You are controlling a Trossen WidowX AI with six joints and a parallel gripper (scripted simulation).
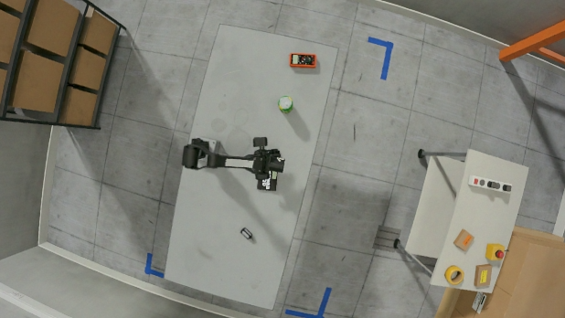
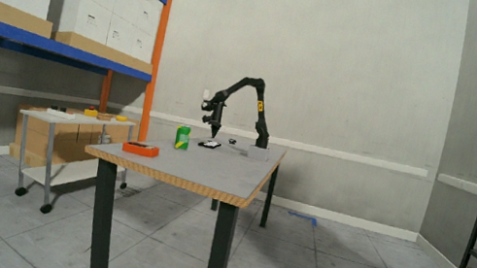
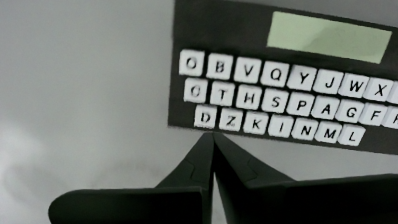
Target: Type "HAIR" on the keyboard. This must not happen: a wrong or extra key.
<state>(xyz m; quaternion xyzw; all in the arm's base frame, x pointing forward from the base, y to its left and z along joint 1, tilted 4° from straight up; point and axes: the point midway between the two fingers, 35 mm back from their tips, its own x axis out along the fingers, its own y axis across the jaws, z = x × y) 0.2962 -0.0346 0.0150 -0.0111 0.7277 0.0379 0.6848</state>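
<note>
The key is 1 cm ahead of my hand, 8 cm to the right of it and 8 cm below it. Also, from my hand: small black object: 7 cm behind, 40 cm to the right, 7 cm below.
</note>
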